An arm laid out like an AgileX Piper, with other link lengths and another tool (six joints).
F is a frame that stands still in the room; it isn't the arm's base.
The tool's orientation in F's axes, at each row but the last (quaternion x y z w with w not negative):
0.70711, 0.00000, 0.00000, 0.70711
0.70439, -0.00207, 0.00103, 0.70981
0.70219, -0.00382, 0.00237, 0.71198
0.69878, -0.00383, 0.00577, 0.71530
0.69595, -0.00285, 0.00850, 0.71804
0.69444, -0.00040, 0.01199, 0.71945
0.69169, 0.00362, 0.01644, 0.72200
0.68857, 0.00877, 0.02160, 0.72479
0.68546, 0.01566, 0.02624, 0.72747
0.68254, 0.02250, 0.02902, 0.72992
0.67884, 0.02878, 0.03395, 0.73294
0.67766, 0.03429, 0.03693, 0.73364
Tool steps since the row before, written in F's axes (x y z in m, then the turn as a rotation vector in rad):
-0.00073, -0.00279, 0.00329, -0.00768, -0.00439, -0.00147
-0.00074, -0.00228, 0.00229, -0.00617, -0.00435, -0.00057
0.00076, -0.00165, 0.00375, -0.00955, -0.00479, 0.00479
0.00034, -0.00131, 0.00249, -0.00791, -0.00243, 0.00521
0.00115, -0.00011, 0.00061, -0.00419, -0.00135, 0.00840
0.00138, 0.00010, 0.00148, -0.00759, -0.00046, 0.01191
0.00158, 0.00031, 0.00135, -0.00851, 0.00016, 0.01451
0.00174, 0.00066, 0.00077, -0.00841, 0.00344, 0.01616
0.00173, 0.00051, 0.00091, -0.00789, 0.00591, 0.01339
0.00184, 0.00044, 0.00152, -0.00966, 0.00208, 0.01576
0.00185, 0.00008, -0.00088, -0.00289, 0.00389, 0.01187
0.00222, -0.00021, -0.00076, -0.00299, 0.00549, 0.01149
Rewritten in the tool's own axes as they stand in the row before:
-0.00073, 0.00329, 0.00279, -0.00768, -0.00147, 0.00439
-0.00073, 0.00228, 0.00230, -0.00617, -0.00058, 0.00435
0.00080, 0.00372, 0.00170, -0.00950, 0.00481, 0.00488
0.00037, 0.00245, 0.00137, -0.00785, 0.00526, 0.00253
0.00116, 0.00059, 0.00014, -0.00407, 0.00842, 0.00158
0.00141, 0.00146, -0.00003, -0.00739, 0.01202, 0.00076
0.00161, 0.00133, -0.00021, -0.00825, 0.01466, 0.00023
0.00178, 0.00077, -0.00054, -0.00798, 0.01647, -0.00296
0.00177, 0.00091, -0.00035, -0.00735, 0.01384, -0.00555
0.00188, 0.00152, -0.00020, -0.00938, 0.01597, -0.00171
0.00185, -0.00089, 0.00002, -0.00249, 0.01216, -0.00321
0.00219, -0.00079, 0.00037, -0.00243, 0.01191, -0.00484

